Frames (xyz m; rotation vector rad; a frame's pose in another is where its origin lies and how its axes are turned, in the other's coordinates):
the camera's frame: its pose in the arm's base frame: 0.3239 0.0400 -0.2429 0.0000 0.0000 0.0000
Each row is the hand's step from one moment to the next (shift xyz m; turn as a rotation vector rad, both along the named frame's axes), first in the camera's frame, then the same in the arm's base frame.
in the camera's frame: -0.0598 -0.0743 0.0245 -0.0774 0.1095 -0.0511
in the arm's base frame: -0.0598 -0.0743 0.0245 -0.0774 0.1095 -0.0511
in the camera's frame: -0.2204 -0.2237 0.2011 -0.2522 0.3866 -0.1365
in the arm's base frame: -0.2204 -0.2237 0.2011 -0.2522 0.3866 -0.1365
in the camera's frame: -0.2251 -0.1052 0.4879 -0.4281 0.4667 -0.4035
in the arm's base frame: -0.2251 -0.1052 0.4879 -0.4281 0.4667 -0.4035
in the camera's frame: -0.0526 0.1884 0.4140 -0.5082 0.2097 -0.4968
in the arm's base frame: -0.0526 0.1884 0.4140 -0.5082 0.2097 -0.4968
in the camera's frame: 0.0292 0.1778 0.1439 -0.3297 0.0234 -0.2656
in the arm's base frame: 0.0292 0.1778 0.1439 -0.3297 0.0234 -0.2656
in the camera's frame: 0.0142 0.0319 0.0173 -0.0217 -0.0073 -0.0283
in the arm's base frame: 0.0142 0.0319 0.0173 -0.0217 -0.0073 -0.0283
